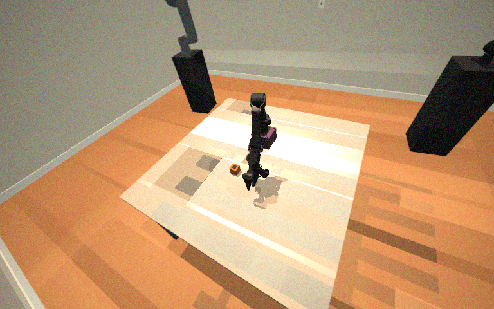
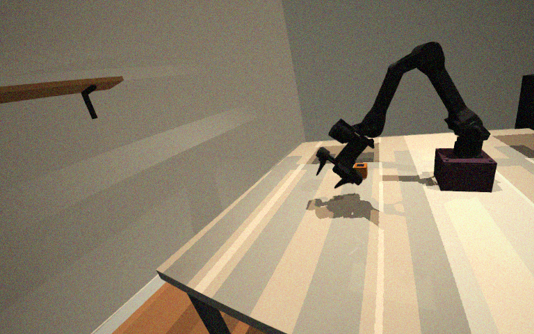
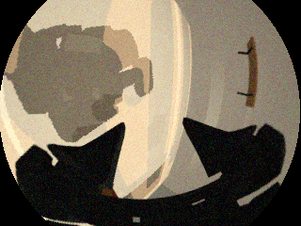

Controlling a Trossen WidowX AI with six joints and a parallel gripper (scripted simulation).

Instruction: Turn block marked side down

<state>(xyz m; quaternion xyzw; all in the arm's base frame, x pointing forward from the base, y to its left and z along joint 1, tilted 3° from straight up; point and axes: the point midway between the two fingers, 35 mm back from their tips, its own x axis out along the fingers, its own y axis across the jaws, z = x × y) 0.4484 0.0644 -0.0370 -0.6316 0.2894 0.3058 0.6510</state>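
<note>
Now: gripper tip 130 mm past the small orange block, 170 mm to the left of it and 20 mm above it.
</note>
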